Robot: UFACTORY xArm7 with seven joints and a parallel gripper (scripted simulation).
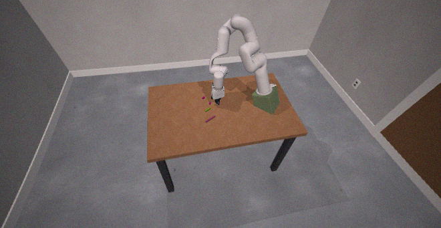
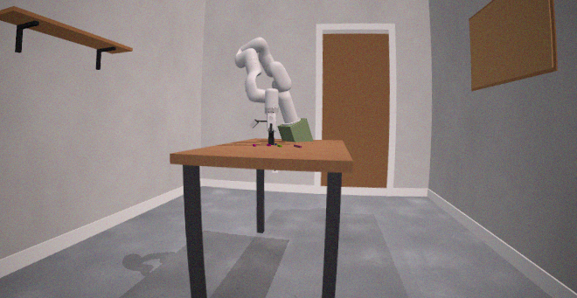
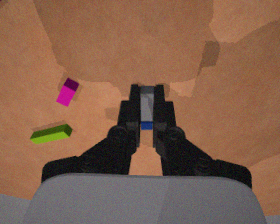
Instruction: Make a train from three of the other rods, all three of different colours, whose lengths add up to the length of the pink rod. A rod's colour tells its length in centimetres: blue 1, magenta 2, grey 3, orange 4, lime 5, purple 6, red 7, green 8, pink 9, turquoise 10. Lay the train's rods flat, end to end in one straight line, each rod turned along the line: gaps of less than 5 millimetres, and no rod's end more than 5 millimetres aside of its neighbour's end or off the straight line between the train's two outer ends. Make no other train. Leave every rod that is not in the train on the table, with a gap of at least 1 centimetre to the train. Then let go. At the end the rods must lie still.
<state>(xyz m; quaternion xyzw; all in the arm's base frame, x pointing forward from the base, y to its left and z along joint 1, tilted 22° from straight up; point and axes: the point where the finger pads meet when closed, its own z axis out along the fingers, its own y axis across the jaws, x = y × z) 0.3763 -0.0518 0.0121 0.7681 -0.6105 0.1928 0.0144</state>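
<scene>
The grey rod is 2 cm below my hand. The rest, counted from my hand: lime rod 9 cm ahead, 7 cm to the left, 2 cm below; then pink rod 9 cm ahead, 16 cm to the left, 2 cm below; then blue rod 2 cm to the left, 2 cm below.
</scene>
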